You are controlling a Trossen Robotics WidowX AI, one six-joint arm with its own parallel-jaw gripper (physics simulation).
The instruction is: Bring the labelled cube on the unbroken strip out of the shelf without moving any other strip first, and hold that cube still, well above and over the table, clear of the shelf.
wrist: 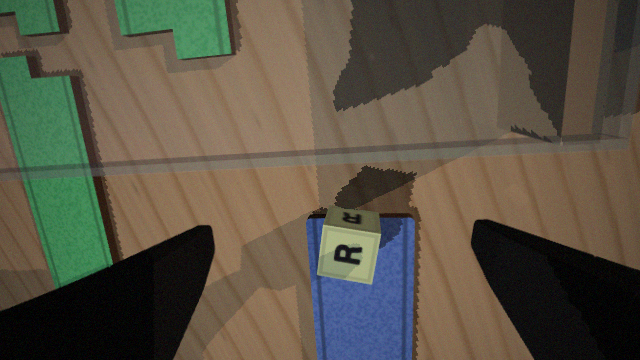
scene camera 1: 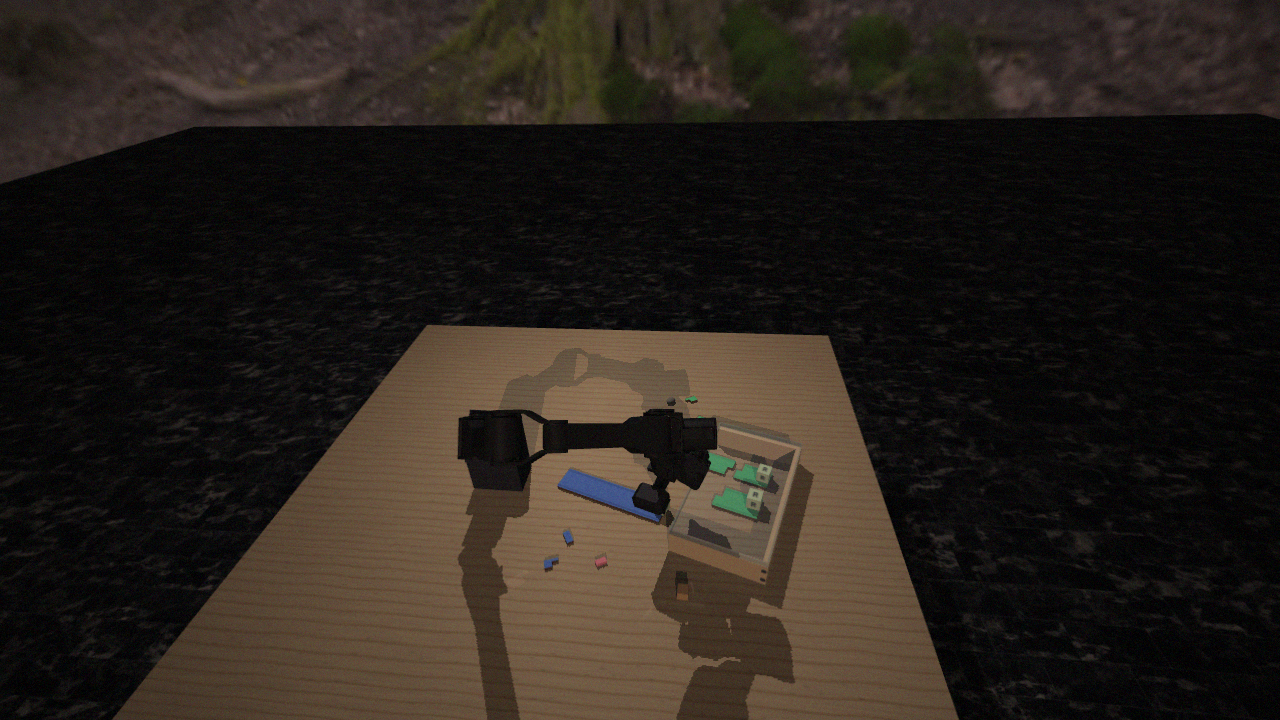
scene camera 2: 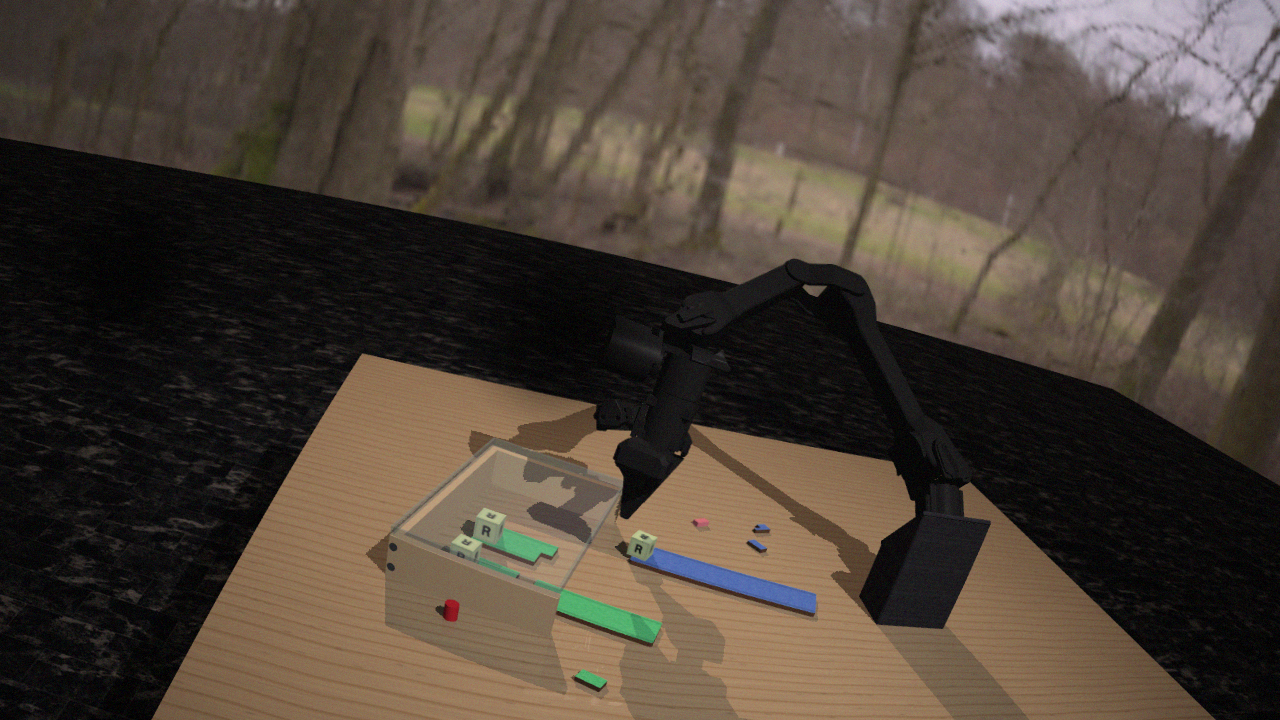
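Note:
The unbroken blue strip [scene camera 1: 595, 490] [scene camera 2: 729, 578] [wrist: 365, 320] lies flat on the table, outside the clear-topped shelf [scene camera 2: 501, 595] [wrist: 250, 158]. A pale cube labelled R [scene camera 2: 641, 545] [wrist: 350, 250] sits on its shelf-side end, just outside the open front; the arm hides it in scene camera 1. My gripper [scene camera 2: 624, 514] [wrist: 342, 235] is open and empty, above the table near the cube, with its fingers on either side of the strip in the wrist view. Two more cubes [scene camera 1: 755, 501] [scene camera 1: 763, 474] [scene camera 2: 488, 526] [scene camera 2: 464, 546] stand inside on separate green pieces.
A notched green strip [scene camera 2: 608, 617] [wrist: 65, 220] reaches out of the shelf front, beside the blue strip. A red cylinder [scene camera 2: 451, 610], a small green piece [scene camera 2: 590, 679], a pink bit [scene camera 1: 600, 561] [scene camera 2: 700, 522] and a brown block [scene camera 1: 682, 585] lie around on the table.

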